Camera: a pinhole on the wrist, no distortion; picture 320 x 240 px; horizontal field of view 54.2 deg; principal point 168.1 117.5 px. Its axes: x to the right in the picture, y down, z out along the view. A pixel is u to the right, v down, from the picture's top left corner.
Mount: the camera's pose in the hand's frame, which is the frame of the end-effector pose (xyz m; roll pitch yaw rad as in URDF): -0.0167 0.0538 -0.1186 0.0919 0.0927 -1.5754
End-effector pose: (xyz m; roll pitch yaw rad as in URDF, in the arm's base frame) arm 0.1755 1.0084 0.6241 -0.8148 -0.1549 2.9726
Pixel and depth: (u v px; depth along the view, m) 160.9 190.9 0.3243
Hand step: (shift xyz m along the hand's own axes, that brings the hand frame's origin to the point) 0.0292 0.0305 0.2106
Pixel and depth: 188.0 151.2 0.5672
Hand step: -0.0083 -0.0350 0.4460
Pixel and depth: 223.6 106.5 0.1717
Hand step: -0.0387 0.0078 0.0483
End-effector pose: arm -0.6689 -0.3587 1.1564 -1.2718 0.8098 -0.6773
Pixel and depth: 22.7 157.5 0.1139
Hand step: -0.0124 0.0959 0.0006
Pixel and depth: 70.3 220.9 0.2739
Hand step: 0.0486 0.1128 0.1692
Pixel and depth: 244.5 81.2 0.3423
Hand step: -0.0882 -0.0604 0.2094
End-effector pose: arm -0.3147 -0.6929 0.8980 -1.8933 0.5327 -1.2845
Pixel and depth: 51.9 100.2 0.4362
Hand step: -0.0802 0.1755 0.3267
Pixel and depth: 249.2 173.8 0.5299
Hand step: 0.0288 -0.1329 0.4028
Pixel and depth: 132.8 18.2 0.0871
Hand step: -0.0522 0.0560 -0.0339
